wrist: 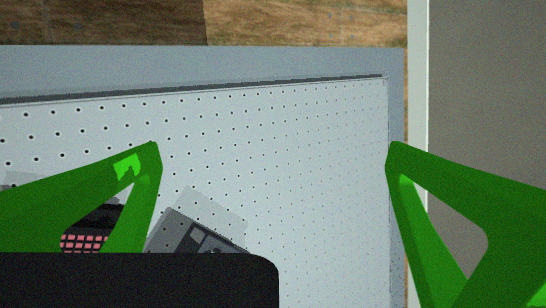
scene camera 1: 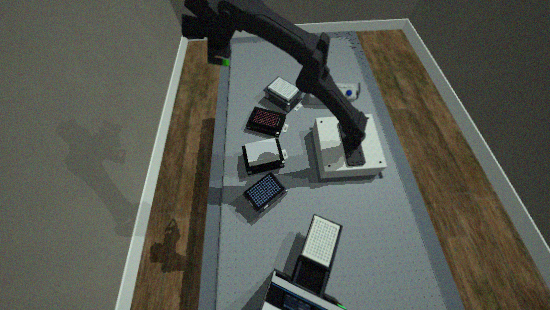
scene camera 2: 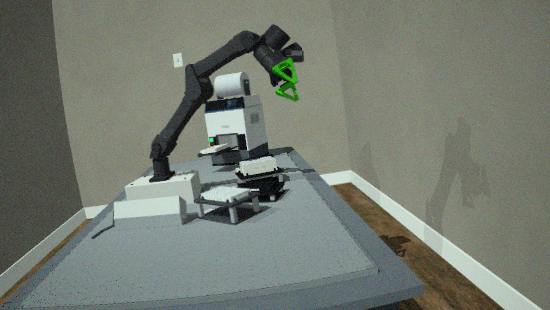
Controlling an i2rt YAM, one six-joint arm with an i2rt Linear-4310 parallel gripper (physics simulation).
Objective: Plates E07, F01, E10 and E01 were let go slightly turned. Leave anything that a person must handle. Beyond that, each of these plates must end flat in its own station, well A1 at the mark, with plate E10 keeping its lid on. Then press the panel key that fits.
Scene:
same spot on plate reader: (scene camera 2: pixel 232 127) = (scene camera 1: pixel 297 288)

